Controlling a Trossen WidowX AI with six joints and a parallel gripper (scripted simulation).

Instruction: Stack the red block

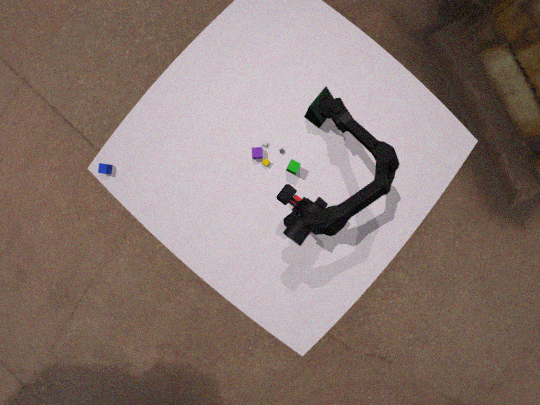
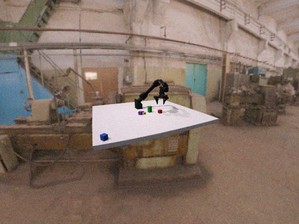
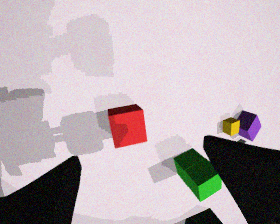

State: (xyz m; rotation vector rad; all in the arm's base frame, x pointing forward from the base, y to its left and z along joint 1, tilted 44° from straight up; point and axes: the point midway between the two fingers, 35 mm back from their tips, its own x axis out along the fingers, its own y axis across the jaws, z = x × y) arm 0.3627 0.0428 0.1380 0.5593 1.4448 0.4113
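My gripper tip is now 9 cm above the red block and 1 cm past it. From my gripper tip the other things lie so: purple block 24 cm to the right, 9 cm below, 8 cm behind; then small yellow block 19 cm to the right, 10 cm below, 7 cm behind; then tiny grey block 16 cm to the right, 14 cm behind, 10 cm below.
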